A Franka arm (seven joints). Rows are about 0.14 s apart.
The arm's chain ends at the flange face. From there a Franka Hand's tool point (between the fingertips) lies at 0.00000 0.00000 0.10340 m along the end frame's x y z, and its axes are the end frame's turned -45 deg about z.
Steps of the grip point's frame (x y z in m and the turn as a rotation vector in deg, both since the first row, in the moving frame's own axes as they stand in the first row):
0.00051, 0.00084, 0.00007, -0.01, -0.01, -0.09
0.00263, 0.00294, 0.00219, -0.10, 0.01, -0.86
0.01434, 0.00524, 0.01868, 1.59, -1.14, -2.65
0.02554, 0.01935, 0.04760, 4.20, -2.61, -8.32
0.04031, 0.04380, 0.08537, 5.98, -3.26, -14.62
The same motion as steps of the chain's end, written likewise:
0.00095, 0.00021, 0.00007, -0.01, 0.00, -0.09
0.00380, 0.00011, 0.00219, -0.06, 0.08, -0.86
0.01734, -0.00594, 0.01874, 0.32, -1.93, -2.65
0.04054, -0.00299, 0.04798, 1.12, -4.82, -8.32
0.07155, 0.00440, 0.08610, 1.92, -6.53, -14.62

